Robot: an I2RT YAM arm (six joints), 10 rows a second.
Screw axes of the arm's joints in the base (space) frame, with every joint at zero. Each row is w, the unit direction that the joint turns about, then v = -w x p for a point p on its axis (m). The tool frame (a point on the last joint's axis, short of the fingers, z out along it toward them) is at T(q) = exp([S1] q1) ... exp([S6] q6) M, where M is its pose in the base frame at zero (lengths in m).
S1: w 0 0 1 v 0 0 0
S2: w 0 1 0 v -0.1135 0 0.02
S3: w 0 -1 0 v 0.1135 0 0.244
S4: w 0 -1 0 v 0.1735 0 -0.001
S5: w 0 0 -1 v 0 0.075 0
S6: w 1 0 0 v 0 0.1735 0
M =
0 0 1 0.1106
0 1 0 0
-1 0 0 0.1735
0 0 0 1
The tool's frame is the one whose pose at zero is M.
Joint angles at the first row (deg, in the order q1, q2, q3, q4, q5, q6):
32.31 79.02 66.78 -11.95 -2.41 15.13
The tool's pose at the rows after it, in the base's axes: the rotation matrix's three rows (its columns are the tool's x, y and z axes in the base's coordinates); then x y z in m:
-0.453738 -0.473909 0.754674; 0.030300 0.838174 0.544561; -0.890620 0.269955 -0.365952; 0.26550 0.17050 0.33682
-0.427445 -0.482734 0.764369; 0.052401 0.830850 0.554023; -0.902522 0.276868 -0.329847; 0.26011 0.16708 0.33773
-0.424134 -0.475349 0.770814; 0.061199 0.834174 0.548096; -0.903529 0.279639 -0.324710; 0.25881 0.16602 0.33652
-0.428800 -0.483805 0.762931; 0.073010 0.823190 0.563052; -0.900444 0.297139 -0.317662; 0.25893 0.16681 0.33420
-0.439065 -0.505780 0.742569; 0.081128 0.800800 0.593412; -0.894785 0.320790 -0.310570; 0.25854 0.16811 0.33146
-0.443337 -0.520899 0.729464; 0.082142 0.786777 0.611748; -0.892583 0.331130 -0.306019; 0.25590 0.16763 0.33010
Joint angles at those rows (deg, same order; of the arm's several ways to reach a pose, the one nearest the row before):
32.34 77.18 64.80 -9.12 -3.23 15.59
32.32 75.43 62.78 -6.65 -3.41 15.86
32.34 75.00 62.06 -6.04 -2.91 16.20
32.34 75.06 61.41 -4.92 -3.87 16.96
32.34 75.12 60.67 -3.75 -5.97 17.76
32.39 74.55 59.85 -3.26 -7.23 18.02

